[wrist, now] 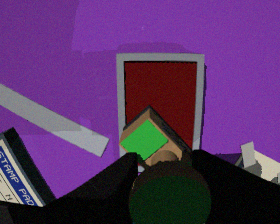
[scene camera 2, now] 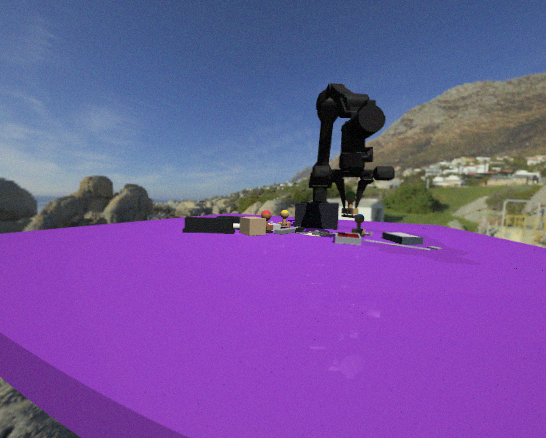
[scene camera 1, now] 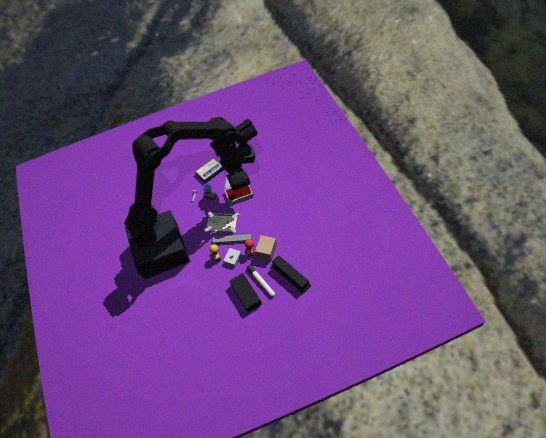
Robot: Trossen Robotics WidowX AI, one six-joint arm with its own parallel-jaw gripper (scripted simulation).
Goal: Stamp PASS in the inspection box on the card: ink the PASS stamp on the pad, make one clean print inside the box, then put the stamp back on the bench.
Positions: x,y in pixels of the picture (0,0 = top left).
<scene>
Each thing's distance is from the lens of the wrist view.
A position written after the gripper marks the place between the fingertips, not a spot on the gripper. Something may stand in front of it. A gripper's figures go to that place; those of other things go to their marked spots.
gripper [wrist: 164,160]: 10 cm
ink pad [wrist: 173,83]: 16 cm
</scene>
